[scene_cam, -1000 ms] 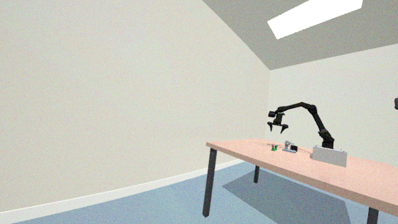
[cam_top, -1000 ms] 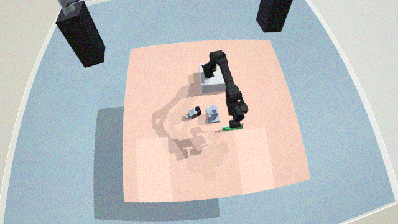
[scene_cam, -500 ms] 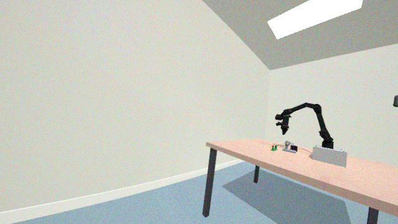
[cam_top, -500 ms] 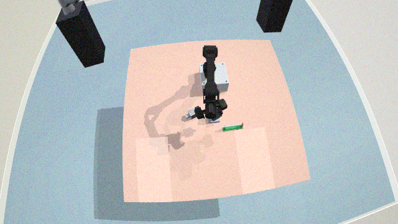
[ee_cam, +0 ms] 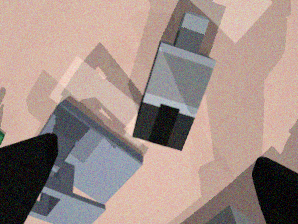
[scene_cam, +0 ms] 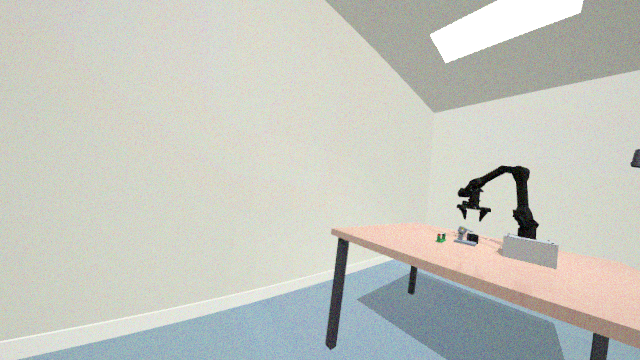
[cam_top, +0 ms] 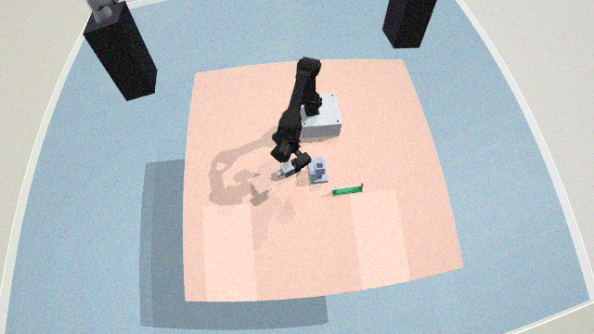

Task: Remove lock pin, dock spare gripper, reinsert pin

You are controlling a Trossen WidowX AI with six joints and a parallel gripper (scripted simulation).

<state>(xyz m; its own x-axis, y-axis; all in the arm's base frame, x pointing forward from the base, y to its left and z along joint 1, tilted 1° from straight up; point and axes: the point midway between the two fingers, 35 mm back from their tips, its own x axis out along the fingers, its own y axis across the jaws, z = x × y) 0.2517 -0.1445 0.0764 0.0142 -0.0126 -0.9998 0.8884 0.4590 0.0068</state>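
My gripper tip is now 10 mm past the spare gripper, 20 mm to the left of it and 120 mm above it. Round my gripper tip: green cradle (140 mm ahead, 230 mm to the left, 120 mm below); mount socket (30 mm ahead, 120 mm to the left, 90 mm below).
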